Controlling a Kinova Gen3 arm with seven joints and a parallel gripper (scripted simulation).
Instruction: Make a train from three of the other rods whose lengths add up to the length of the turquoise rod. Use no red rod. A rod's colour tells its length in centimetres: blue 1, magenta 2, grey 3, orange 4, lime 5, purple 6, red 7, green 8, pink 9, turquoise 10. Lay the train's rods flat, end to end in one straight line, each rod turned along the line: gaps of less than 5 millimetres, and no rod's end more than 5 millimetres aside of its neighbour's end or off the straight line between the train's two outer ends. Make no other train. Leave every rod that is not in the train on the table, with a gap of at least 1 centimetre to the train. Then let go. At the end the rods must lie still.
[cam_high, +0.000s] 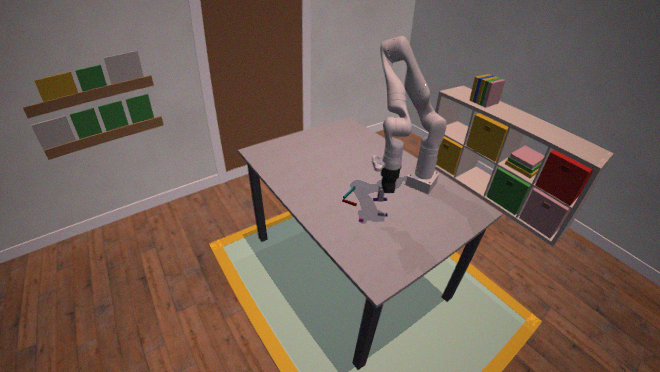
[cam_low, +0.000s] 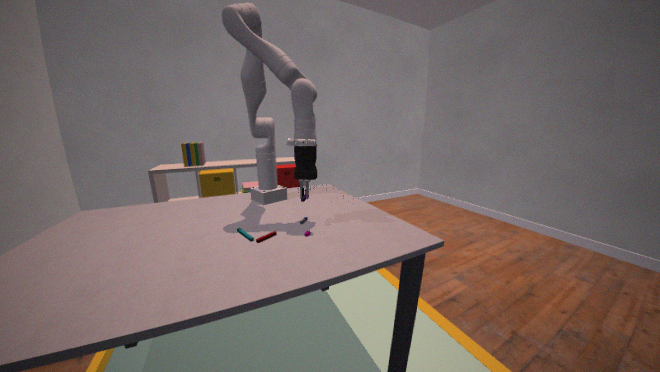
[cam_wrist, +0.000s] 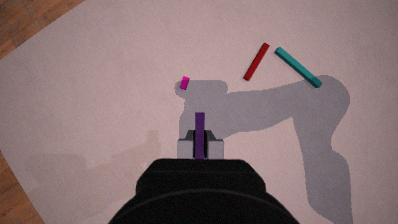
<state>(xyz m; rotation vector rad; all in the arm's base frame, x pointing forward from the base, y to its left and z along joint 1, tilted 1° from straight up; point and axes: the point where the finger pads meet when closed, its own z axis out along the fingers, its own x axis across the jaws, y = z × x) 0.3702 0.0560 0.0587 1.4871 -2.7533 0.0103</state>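
Now: hand 110 mm above the grey rod and 20 mm past it. Also, from my hand: blue rod (110 mm below, 40 mm behind, 20 mm to the left); magenta rod (110 mm below, 80 mm ahead, 20 mm to the right); purple rod (10 mm below).
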